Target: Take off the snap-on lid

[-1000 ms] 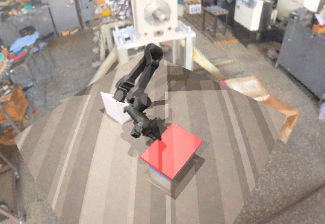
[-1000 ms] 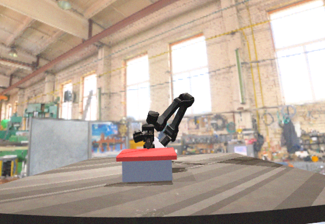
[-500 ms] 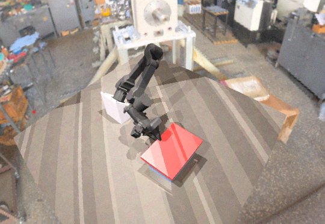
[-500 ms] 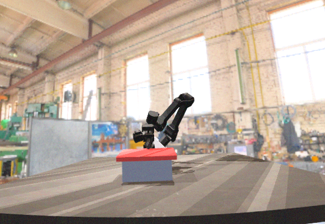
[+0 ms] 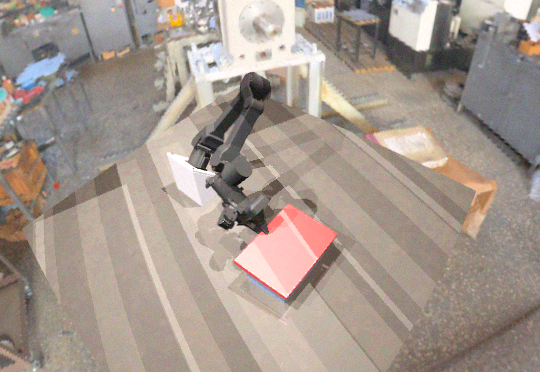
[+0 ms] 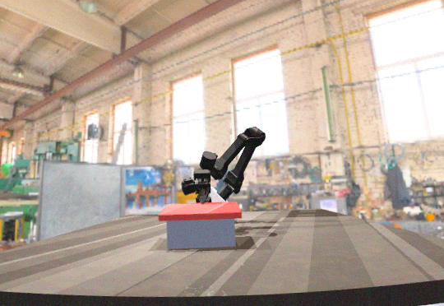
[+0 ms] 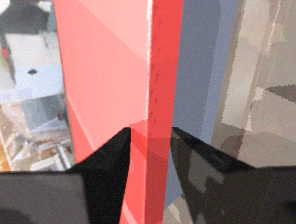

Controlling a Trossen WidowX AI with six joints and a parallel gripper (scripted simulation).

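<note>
Now: the flat red lid 80 mm ahead of my gripper tip. The rest, counted from my gripper tip: storage box: 70 mm ahead, 60 mm below.
</note>
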